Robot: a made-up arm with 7 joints. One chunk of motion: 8 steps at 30 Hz.
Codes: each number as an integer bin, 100 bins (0 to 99) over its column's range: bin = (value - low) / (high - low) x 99, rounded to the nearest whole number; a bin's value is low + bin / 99 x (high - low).
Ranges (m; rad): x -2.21..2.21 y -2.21..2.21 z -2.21..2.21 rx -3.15..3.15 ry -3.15..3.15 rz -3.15..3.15
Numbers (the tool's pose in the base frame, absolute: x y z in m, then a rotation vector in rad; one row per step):
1: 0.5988 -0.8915 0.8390 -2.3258 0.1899 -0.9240
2: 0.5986 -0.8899 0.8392 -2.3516 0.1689 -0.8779
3: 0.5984 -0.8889 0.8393 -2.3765 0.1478 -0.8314
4: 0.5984 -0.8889 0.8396 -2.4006 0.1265 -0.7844
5: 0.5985 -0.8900 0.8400 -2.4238 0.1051 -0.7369
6: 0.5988 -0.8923 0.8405 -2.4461 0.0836 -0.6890
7: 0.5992 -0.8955 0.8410 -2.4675 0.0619 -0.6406
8: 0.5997 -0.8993 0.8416 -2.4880 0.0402 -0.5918
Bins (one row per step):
1: 63 30 68 13 52 35
2: 63 30 68 13 52 36
3: 63 30 68 12 52 36
4: 63 30 68 12 51 37
5: 63 30 68 11 51 38
6: 63 30 68 11 51 39
7: 63 29 68 11 50 39
8: 63 29 68 10 50 40

